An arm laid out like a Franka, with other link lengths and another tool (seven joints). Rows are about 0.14 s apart.
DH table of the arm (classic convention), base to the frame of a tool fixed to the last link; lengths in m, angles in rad. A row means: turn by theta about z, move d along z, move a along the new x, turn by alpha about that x. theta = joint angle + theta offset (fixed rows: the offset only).
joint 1: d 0.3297  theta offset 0  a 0  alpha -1.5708
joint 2: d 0  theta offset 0  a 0  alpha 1.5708
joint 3: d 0.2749  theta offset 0  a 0.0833  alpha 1.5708
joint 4: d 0  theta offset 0  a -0.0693  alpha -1.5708
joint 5: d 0.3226  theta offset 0  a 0  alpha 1.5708
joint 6: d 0  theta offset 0  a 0.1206  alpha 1.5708
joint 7: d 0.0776  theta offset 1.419  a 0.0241  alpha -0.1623
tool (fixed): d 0.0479  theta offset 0  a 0  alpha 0
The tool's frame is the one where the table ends.
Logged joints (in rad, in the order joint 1, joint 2, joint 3, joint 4, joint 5, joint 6, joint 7), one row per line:
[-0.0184 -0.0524 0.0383 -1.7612 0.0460 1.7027 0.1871]
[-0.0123 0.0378 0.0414 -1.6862 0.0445 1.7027 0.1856]
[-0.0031 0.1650 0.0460 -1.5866 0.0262 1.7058 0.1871]
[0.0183 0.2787 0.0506 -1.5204 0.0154 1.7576 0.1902]
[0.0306 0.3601 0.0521 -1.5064 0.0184 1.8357 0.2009]
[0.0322 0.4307 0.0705 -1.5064 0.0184 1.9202 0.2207]
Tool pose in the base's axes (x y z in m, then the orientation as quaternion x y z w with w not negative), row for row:
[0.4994 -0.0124 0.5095 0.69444 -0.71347 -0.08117 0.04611]
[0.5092 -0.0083 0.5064 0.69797 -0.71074 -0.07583 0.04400]
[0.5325 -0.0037 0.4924 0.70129 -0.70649 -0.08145 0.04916]
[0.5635 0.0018 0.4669 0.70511 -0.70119 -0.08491 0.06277]
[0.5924 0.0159 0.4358 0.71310 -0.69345 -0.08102 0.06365]
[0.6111 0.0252 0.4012 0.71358 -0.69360 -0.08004 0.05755]
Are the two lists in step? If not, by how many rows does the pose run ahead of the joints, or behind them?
The pose runs 1 row behind the joints: the pose in row i belongs to the joints in row i - 1.
